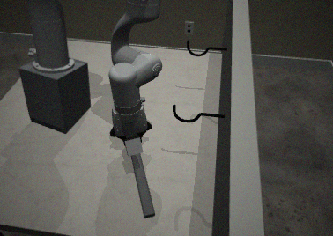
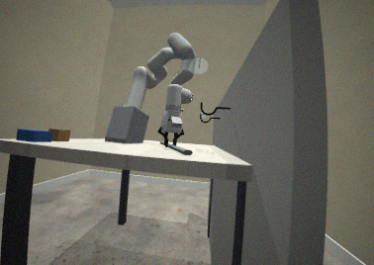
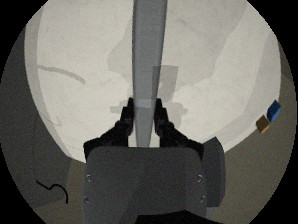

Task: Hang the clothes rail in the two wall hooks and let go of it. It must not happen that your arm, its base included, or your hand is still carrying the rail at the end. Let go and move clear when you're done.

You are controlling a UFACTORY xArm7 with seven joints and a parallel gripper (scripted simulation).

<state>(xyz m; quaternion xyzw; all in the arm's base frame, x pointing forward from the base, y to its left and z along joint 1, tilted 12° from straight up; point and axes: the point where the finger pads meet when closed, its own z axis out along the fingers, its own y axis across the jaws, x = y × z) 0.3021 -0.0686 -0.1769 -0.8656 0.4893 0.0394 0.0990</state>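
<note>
Now: the clothes rail 10 mm below my hand. The rest, counted from my hand: wall panel (280 mm ahead, 240 mm below, 170 mm to the left); then brown block (430 mm behind, 210 mm to the right); then blue block (430 mm behind, 290 mm to the right).
</note>
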